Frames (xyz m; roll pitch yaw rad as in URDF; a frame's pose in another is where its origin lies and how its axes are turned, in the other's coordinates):
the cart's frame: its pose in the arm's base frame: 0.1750 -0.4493 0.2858 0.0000 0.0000 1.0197
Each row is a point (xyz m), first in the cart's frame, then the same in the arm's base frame.
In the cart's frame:
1: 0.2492 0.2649 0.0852
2: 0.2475 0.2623 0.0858
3: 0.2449 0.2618 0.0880
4: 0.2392 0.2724 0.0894
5: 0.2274 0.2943 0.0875
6: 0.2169 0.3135 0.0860
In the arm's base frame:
1: 0.0798 -0.0983 0.3710
2: 0.0811 -0.1011 0.3716
3: 0.0802 -0.1036 0.3738
4: 0.0682 -0.1029 0.3752
5: 0.0433 -0.1015 0.3733
6: 0.0215 -0.1004 0.3718

